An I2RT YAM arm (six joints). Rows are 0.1 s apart.
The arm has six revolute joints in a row. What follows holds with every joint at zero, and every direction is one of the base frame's. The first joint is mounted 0.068 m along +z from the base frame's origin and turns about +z. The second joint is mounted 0.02 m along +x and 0.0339 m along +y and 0.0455 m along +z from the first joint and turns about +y. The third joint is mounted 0.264 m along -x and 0.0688 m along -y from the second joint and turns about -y. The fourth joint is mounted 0.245 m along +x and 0.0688 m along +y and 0.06 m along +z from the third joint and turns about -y. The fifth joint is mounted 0.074 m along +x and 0.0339 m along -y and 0.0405 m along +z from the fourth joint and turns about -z. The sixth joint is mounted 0.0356 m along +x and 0.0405 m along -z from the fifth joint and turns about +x. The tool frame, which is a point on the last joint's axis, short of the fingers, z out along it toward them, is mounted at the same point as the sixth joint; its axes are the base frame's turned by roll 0, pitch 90 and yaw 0 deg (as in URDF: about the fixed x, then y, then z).
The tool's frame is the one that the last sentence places.
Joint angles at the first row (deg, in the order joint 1, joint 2, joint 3, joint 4, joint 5, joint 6):
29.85 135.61 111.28 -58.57 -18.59 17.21
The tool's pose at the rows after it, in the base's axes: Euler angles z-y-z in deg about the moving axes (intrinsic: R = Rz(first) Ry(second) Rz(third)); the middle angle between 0 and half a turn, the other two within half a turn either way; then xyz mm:
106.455, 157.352, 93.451, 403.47, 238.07, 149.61
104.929, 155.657, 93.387, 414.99, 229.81, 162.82
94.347, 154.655, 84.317, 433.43, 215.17, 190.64
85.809, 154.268, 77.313, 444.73, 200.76, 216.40
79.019, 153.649, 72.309, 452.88, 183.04, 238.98
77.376, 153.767, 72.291, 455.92, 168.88, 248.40
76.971, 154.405, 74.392, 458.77, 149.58, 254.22
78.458, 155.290, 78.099, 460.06, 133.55, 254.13
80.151, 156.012, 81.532, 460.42, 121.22, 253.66
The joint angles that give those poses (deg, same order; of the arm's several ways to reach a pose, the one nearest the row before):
28.91 135.96 112.88 -61.78 -22.09 16.91
27.24 136.94 117.54 -65.08 -23.75 16.86
24.71 137.34 124.35 -67.66 -23.66 16.64
22.68 137.43 130.19 -70.48 -22.79 16.67
20.42 137.42 135.19 -73.30 -22.26 16.58
18.74 137.43 137.40 -75.59 -22.17 16.49
16.47 137.42 138.89 -78.19 -22.09 16.49
14.59 137.42 139.04 -80.16 -22.04 16.47
13.15 137.43 139.07 -81.78 -21.98 16.45

